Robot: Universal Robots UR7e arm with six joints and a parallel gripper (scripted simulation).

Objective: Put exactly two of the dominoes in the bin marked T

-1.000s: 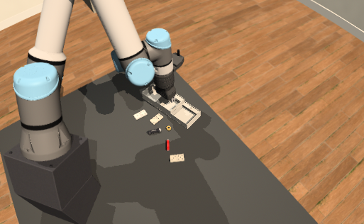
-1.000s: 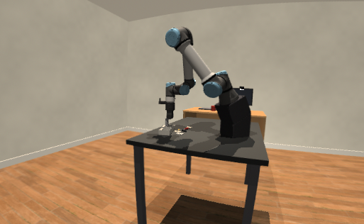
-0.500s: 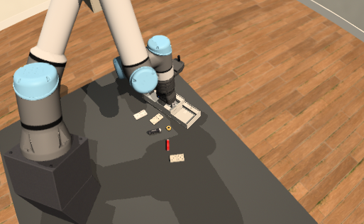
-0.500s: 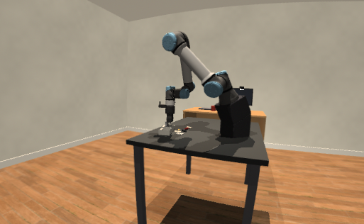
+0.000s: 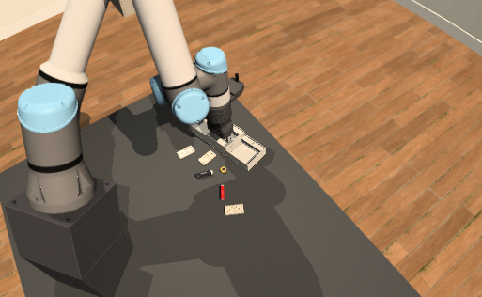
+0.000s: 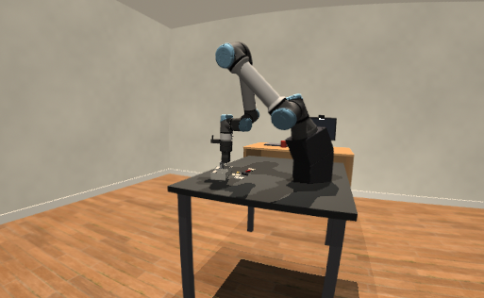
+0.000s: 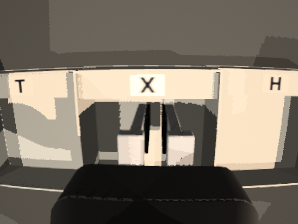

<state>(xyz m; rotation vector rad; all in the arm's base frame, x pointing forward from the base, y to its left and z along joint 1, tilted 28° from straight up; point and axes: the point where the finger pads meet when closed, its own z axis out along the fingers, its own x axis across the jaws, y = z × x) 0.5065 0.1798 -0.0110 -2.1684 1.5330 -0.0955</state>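
My hand is 9 cm to the left of the yellow nut, 6 cm past it and 3 cm above it. Round my hand: black cylinder: 11 cm behind, 8 cm to the right, 3 cm below; red cylinder: 16 cm to the right, 9 cm behind, 3 cm below.
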